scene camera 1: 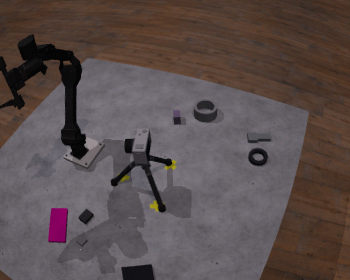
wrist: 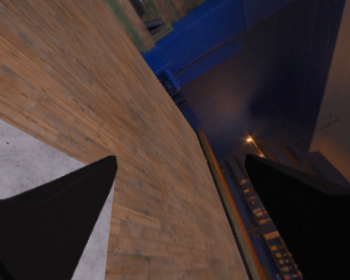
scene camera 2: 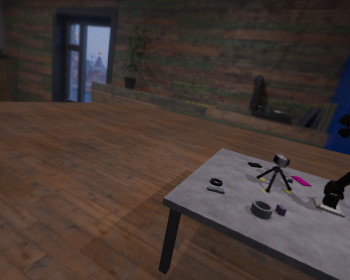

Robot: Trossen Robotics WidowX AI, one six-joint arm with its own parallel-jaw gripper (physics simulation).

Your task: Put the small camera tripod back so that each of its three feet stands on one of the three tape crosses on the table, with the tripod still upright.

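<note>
The small tripod stands upright on three black legs, with a grey camera on top. In scene camera 1, its left foot is beside the left yellow cross, off its lower left. Its right foot overlaps the upper part of the right cross. Its front foot is at the right edge of the front cross. My gripper is open and empty, raised at the left edge of scene camera 1, well away from the tripod.
On the grey table are a grey ring-shaped bowl, a purple block, a black ring, a grey flat piece, a magenta slab, a small black block and a black slab.
</note>
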